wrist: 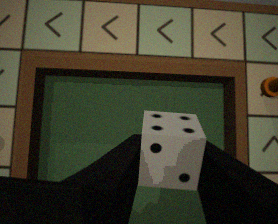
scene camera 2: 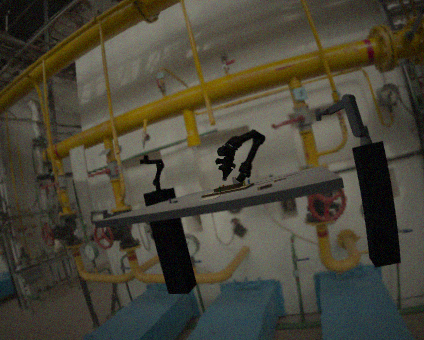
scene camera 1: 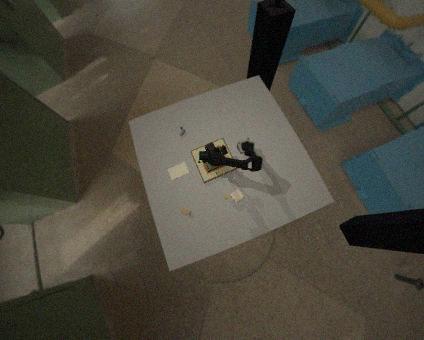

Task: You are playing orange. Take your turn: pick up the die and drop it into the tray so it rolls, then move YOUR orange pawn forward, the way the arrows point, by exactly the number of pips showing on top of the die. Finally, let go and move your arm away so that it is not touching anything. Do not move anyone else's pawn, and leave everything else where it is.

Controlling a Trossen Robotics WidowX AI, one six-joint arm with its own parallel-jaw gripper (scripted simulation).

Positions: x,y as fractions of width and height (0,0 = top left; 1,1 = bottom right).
Scene:
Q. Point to a green tray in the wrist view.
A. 0.30,0.53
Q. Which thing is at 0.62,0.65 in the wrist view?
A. A white die.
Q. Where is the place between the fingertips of my gripper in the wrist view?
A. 0.61,0.65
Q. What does my gripper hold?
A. A white die.

